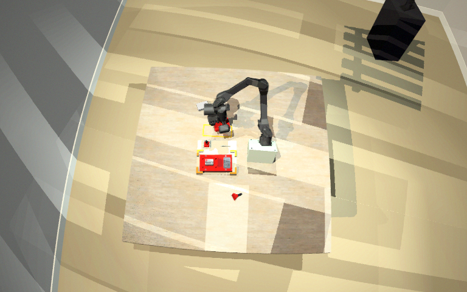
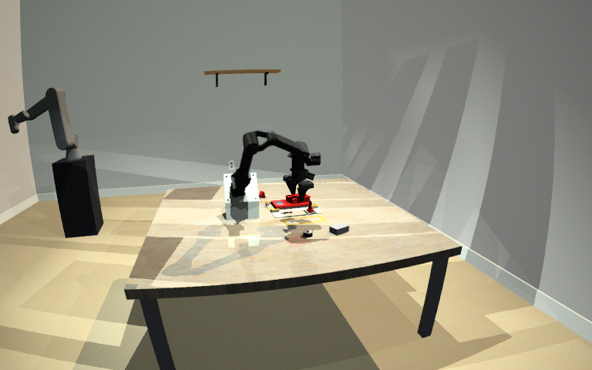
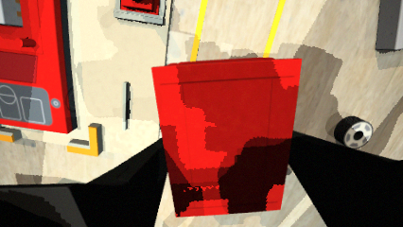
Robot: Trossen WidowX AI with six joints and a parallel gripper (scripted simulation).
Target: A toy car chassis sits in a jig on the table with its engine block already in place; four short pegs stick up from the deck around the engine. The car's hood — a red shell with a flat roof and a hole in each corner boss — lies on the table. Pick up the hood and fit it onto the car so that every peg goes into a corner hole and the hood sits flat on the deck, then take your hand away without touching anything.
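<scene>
My gripper tip is now 220 mm to the right of the engine block, 90 mm short of it and 80 mm above it. From my gripper tip the other things lie so: red hood: 10 mm above; then small wheel: 190 mm to the right, 100 mm below, 30 mm behind.
</scene>
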